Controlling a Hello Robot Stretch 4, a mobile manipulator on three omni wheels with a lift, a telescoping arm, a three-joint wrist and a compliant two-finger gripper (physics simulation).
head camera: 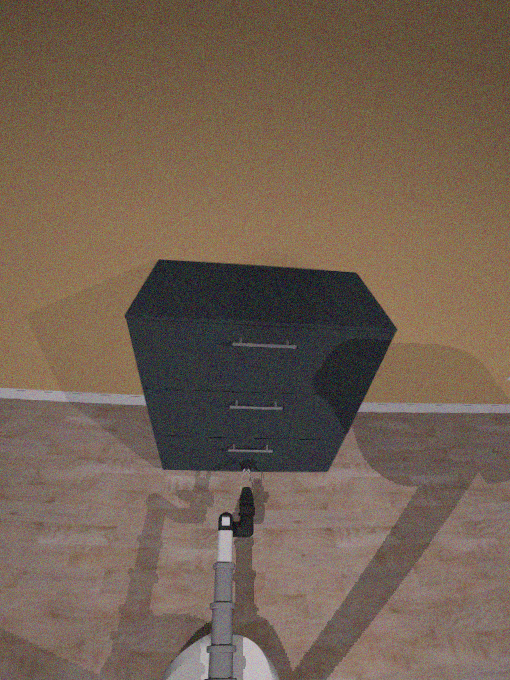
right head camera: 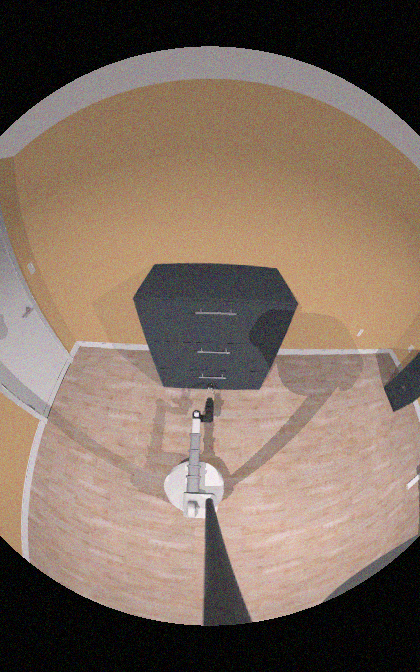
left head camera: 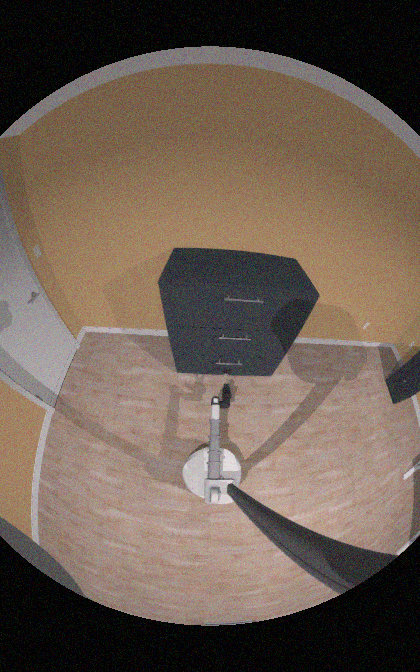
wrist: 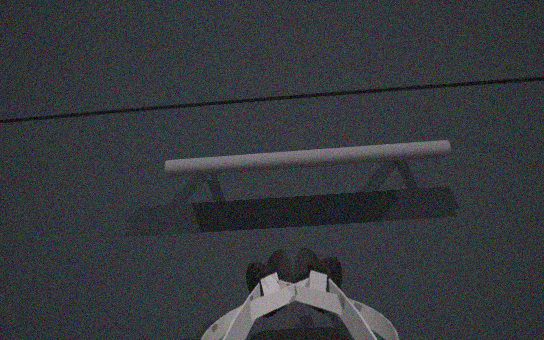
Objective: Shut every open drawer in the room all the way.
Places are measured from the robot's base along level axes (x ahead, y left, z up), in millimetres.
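Pixels of known places: gripper, between the fingertips: [head camera: 246, 460] [right head camera: 209, 382] [left head camera: 225, 368] [wrist: 293, 269].
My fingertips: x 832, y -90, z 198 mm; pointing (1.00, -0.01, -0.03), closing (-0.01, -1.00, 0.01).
Observation:
Ahead of a thing's pixels: the offset from my fingertips to its middle. "spot": to the spot under its first point. Level surfaces: height alone.
A dark drawer cabinet @(spot: 203 mm ahead, 26 mm left, 803 mm up) [head camera: 252, 296] [left head camera: 235, 267] [right head camera: 215, 281] stands against the orange wall. It has a top drawer [head camera: 186, 357], a middle drawer [head camera: 192, 411] and a bottom drawer [head camera: 192, 455] [wrist: 90, 175], each with a bar handle. All three fronts look flush with the cabinet; a thin dark seam runs above the bottom drawer in the wrist view. My gripper [head camera: 246, 470] [left head camera: 226, 375] [right head camera: 210, 388] [wrist: 293, 269] is shut and empty, its tips together, at the bottom drawer's front below its handle @(spot: 5 mm ahead, 14 mm right, 86 mm up) [head camera: 250, 450] [wrist: 307, 156]. Whether the tips touch the front is unclear.
Another dark piece of furniture [left head camera: 406, 384] [right head camera: 404, 387] is partly in view at the right edge; its front cannot be made out well. A pale door @(spot: 22 mm back, 1744 mm left, 543 mm up) [left head camera: 30, 320] [right head camera: 25, 335] is at the left. White baseboards [head camera: 71, 395] edge the wood floor @(225 mm down) [head camera: 82, 521].

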